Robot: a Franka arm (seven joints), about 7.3 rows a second.
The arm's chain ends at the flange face. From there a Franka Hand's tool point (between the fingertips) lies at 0.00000 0.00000 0.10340 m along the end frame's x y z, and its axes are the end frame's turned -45 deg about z.
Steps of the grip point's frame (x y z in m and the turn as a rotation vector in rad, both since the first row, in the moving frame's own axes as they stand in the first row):
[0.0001, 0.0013, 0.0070, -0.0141, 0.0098, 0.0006]
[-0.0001, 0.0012, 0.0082, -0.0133, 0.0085, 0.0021]
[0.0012, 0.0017, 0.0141, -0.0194, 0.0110, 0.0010]
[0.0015, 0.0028, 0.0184, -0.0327, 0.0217, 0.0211]
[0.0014, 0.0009, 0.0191, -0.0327, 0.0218, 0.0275]
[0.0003, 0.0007, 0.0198, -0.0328, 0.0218, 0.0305]
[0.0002, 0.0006, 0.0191, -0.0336, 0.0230, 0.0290]
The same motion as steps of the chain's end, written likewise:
[-0.0008, 0.0005, 0.0070, -0.0030, 0.0169, 0.0006]
[-0.0008, 0.0006, 0.0082, -0.0034, 0.0154, 0.0021]
[-0.0002, -0.0003, 0.0141, -0.0059, 0.0215, 0.0010]
[-0.0009, 0.0001, 0.0185, -0.0078, 0.0385, 0.0211]
[-0.0023, -0.0012, 0.0192, -0.0077, 0.0385, 0.0275]
[-0.0033, -0.0006, 0.0199, -0.0078, 0.0386, 0.0305]
[-0.0036, -0.0006, 0.0192, -0.0075, 0.0400, 0.0290]

